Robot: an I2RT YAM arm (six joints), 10 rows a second.
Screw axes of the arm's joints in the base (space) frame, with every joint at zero. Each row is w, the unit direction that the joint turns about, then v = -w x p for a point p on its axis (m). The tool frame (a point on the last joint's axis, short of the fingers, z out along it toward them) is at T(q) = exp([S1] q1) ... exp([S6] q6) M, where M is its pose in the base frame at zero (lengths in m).
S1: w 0 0 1 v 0 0 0
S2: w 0 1 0 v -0.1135 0 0.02
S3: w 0 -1 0 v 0.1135 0 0.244
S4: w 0 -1 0 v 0.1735 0 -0.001
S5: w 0 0 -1 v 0 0.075 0
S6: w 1 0 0 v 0 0.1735 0
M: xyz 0.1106 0 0.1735 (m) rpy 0 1.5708 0 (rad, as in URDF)
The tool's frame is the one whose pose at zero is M.
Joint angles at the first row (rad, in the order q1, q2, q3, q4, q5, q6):
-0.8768, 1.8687, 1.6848, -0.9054, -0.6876, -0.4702
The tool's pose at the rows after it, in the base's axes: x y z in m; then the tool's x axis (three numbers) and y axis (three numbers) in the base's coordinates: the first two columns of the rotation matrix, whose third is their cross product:
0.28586 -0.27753 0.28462 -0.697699 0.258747 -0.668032 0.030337 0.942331 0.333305
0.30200 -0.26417 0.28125 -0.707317 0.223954 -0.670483 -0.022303 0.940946 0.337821
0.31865 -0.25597 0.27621 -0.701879 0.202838 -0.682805 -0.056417 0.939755 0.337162
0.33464 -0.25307 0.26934 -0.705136 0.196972 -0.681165 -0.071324 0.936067 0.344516
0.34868 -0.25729 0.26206 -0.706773 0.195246 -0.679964 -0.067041 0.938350 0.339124
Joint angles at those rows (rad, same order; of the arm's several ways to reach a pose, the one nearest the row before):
-0.8307, 1.8847, 1.6848, -0.9153, -0.7364, -0.4778
-0.7788, 1.8954, 1.6848, -0.9035, -0.7437, -0.4763
-0.7361, 1.9152, 1.6859, -0.8566, -0.7486, -0.4534
-0.7052, 1.9556, 1.7126, -0.8333, -0.7467, -0.4316
-0.6907, 2.0075, 1.7561, -0.8124, -0.7322, -0.4149

